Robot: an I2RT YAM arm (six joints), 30 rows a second.
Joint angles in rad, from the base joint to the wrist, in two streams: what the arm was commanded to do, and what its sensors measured. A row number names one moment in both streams.
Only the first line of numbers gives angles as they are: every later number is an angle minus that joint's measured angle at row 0.
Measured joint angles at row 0:
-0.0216 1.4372 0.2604 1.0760 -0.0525 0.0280
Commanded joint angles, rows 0 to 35:
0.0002 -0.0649 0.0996 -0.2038 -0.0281 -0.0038
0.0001 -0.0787 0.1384 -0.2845 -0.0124 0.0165
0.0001 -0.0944 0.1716 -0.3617 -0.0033 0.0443
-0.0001 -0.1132 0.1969 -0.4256 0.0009 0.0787
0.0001 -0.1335 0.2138 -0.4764 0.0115 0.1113
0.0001 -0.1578 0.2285 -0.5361 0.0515 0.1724
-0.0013 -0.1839 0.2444 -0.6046 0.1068 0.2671
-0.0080 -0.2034 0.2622 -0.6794 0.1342 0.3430
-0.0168 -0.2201 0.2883 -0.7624 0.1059 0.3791
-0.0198 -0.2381 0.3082 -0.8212 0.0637 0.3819
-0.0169 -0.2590 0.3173 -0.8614 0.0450 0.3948
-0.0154 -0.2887 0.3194 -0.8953 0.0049 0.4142
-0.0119 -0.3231 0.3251 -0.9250 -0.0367 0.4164
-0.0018 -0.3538 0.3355 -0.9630 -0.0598 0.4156
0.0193 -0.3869 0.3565 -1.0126 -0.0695 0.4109
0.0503 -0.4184 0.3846 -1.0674 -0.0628 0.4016
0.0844 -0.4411 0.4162 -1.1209 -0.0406 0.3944
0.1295 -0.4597 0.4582 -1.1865 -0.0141 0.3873
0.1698 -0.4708 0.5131 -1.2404 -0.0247 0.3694
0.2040 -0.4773 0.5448 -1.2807 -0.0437 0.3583
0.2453 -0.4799 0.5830 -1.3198 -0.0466 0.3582
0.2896 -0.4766 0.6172 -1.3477 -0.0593 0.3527
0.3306 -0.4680 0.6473 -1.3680 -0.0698 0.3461
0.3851 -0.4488 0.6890 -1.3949 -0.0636 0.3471
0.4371 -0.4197 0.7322 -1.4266 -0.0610 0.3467
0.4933 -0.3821 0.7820 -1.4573 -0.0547 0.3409
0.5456 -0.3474 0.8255 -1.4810 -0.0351 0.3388
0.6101 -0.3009 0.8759 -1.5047 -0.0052 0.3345
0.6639 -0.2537 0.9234 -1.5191 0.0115 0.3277
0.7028 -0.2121 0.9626 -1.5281 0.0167 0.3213
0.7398 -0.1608 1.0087 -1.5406 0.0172 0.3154
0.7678 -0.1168 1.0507 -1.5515 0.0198 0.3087
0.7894 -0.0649 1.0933 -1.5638 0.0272 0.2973
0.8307 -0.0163 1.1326 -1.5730 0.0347 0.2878
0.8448 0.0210 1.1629 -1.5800 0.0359 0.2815
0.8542 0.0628 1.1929 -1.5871 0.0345 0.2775
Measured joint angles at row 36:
0.8263 -0.0095 1.1364 -1.5374 0.0054 0.3083
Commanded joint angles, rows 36 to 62:
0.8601 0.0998 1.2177 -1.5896 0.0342 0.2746
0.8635 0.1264 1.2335 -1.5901 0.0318 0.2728
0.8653 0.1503 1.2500 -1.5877 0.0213 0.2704
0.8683 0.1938 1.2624 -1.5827 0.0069 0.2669
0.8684 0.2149 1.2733 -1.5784 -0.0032 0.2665
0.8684 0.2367 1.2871 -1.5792 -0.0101 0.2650
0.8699 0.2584 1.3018 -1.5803 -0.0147 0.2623
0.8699 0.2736 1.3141 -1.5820 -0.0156 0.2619
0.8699 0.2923 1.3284 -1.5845 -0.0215 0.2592
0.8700 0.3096 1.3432 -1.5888 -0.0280 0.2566
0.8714 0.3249 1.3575 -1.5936 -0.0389 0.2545
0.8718 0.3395 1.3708 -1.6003 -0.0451 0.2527
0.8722 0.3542 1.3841 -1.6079 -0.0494 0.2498
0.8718 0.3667 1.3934 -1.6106 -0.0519 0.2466
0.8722 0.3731 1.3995 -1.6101 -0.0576 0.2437
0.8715 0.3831 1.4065 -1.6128 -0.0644 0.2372
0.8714 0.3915 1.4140 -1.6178 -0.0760 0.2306
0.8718 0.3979 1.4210 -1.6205 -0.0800 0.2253
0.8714 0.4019 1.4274 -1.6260 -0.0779 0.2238
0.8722 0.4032 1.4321 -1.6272 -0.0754 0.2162
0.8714 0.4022 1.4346 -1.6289 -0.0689 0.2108
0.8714 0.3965 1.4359 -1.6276 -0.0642 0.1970
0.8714 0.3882 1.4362 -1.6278 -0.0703 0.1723
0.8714 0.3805 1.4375 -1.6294 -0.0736 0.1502
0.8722 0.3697 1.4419 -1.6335 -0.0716 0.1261
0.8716 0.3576 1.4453 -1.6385 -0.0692 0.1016
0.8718 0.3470 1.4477 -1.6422 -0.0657 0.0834
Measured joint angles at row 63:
0.8706 0.3731 1.4316 -1.6610 -0.0530 0.1683
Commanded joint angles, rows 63 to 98:
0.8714 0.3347 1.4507 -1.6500 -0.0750 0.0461
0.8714 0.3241 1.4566 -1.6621 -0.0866 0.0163
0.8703 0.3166 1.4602 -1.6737 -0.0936 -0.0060
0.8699 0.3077 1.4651 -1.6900 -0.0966 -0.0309
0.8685 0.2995 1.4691 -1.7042 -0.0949 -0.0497
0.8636 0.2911 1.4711 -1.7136 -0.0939 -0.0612
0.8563 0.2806 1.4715 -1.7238 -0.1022 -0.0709
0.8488 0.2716 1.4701 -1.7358 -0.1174 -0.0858
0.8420 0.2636 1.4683 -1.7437 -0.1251 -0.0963
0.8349 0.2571 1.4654 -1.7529 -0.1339 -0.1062
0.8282 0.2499 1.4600 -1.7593 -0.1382 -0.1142
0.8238 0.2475 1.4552 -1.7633 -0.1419 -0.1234
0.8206 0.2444 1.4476 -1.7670 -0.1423 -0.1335
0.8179 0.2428 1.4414 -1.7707 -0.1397 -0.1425
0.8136 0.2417 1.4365 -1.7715 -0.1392 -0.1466
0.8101 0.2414 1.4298 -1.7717 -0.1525 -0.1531
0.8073 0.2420 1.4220 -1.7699 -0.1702 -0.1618
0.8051 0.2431 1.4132 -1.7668 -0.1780 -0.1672
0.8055 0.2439 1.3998 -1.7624 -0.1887 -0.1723
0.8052 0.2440 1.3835 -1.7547 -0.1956 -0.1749
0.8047 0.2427 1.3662 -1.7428 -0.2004 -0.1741
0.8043 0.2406 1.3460 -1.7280 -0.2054 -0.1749
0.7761 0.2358 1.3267 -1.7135 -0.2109 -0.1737
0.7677 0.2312 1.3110 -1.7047 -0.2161 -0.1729
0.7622 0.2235 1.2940 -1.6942 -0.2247 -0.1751
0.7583 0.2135 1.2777 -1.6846 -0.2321 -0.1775
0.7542 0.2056 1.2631 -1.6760 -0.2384 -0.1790
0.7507 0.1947 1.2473 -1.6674 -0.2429 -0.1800
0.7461 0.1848 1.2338 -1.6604 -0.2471 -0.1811
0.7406 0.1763 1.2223 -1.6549 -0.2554 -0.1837
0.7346 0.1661 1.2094 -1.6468 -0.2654 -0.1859
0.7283 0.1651 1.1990 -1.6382 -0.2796 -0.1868
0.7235 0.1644 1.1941 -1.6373 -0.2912 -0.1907
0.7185 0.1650 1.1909 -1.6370 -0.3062 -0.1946
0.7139 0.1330 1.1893 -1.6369 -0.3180 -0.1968
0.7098 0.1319 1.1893 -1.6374 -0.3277 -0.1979
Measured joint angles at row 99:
0.7153 0.1560 1.1921 -1.6934 -0.2636 -0.1651
